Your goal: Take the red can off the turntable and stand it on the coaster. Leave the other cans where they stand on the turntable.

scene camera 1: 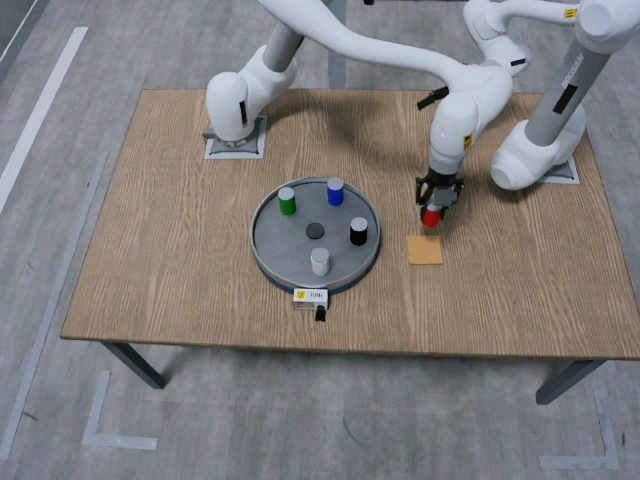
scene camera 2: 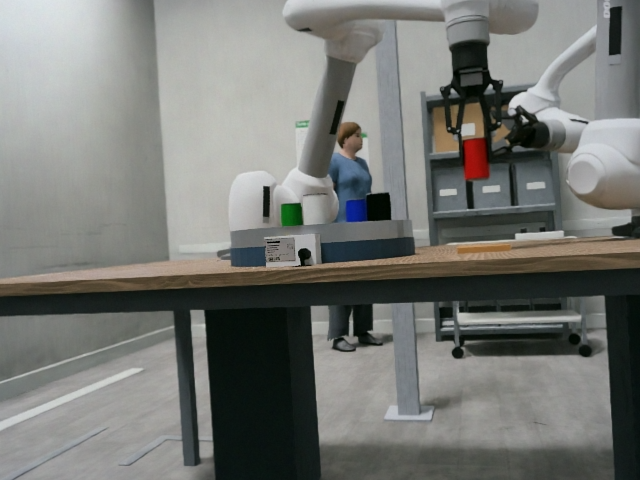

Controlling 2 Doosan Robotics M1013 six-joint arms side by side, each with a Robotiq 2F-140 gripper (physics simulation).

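Places are measured from the left arm's base along level axes (x ahead, y left, z up), in millimetres.
Pixels of known places: left gripper, fingertip midpoint: (scene camera 1: 433, 109) (scene camera 2: 477, 134); right gripper, fingertip midpoint: (scene camera 1: 431, 216) (scene camera 2: 476, 164); right arm's base, origin of the base link: (scene camera 1: 236, 136).
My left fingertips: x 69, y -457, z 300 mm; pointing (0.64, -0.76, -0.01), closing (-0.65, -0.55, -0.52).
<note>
Behind a point stands the place of what it marks.
The red can (scene camera 1: 430, 217) @[x 418, y -473, z 206 mm] (scene camera 2: 476, 159) @[x 420, y -466, z 194 mm] is upright in the air, high above the table. My right gripper (scene camera 1: 431, 210) @[x 401, y -467, z 186 mm] (scene camera 2: 475, 149) is shut on it. The orange coaster (scene camera 1: 424, 250) @[x 416, y -465, z 12 mm] (scene camera 2: 483, 248) @[x 464, y -464, z 8 mm] lies flat and bare on the table, right of the turntable (scene camera 1: 279, 242) @[x 427, y -934, z 53 mm] (scene camera 2: 361, 248) @[x 552, y -698, z 24 mm]. On the turntable stand the green can (scene camera 1: 286, 202) @[x 320, y -914, z 126 mm] (scene camera 2: 291, 214) @[x 321, y -909, z 112 mm], blue can (scene camera 1: 335, 193) @[x 278, y -759, z 124 mm] (scene camera 2: 355, 210) @[x 278, y -758, z 112 mm], black can (scene camera 1: 358, 232) @[x 431, y -682, z 132 mm] (scene camera 2: 378, 207) @[x 431, y -677, z 108 mm] and white can (scene camera 1: 320, 262) @[x 543, y -792, z 139 mm] (scene camera 2: 315, 209) @[x 544, y -789, z 108 mm]. My left gripper (scene camera 1: 430, 99) @[x 69, y -457, z 300 mm] (scene camera 2: 505, 133) is open and empty, partly hidden behind the right arm in scene camera 1.
A small white box (scene camera 1: 310, 298) @[x 623, y -820, z 59 mm] (scene camera 2: 292, 250) @[x 632, y -816, z 30 mm] with a black knob sits at the turntable's front edge. The two arm bases stand on the table's back left and right. In scene camera 2, a person (scene camera 2: 351, 173) and a shelf unit (scene camera 2: 426, 170) are behind the table.
</note>
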